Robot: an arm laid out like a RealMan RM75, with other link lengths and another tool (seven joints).
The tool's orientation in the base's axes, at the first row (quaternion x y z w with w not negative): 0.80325, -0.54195, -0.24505, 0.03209
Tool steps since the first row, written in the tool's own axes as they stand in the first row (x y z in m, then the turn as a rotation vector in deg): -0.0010, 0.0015, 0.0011, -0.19, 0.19, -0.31; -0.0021, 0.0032, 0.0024, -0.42, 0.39, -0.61; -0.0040, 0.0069, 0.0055, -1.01, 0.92, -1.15; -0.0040, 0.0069, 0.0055, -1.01, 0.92, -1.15; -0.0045, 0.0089, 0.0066, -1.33, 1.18, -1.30; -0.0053, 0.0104, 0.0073, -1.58, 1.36, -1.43; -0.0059, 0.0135, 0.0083, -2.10, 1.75, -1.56; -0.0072, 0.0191, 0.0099, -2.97, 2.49, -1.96
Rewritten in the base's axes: -0.0020, 0.0005, -0.0001, -0.09, 0.02, 0.40; -0.0044, 0.0011, -0.0003, -0.19, 0.08, 0.81; -0.0094, 0.0019, -0.0012, -0.59, 0.27, 1.66; -0.0094, 0.0019, -0.0012, -0.59, 0.27, 1.66; -0.0118, 0.0017, -0.0014, -0.84, 0.42, 1.99; -0.0136, 0.0020, -0.0012, -1.01, 0.54, 2.25; -0.0168, 0.0015, -0.0009, -1.44, 0.81, 2.68; -0.0227, 0.0007, 0.0000, -2.16, 1.19, 3.58
